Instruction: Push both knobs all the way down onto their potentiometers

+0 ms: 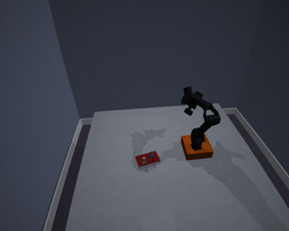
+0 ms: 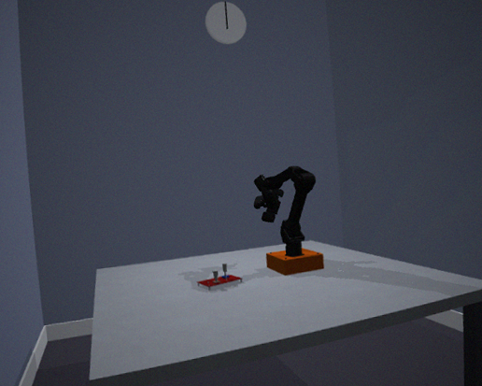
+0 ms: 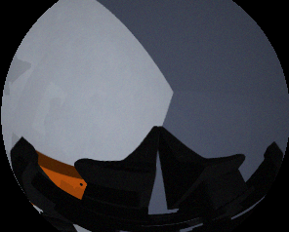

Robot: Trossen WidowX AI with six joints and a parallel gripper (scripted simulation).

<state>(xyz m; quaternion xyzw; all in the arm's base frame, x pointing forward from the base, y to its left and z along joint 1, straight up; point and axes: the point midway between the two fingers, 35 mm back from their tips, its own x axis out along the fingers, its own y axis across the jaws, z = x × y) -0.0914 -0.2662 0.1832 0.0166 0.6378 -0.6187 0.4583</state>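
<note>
My gripper tip is now 44 cm short of the blue potentiometer, 24 cm to the right of it and 18 cm above it.
</note>
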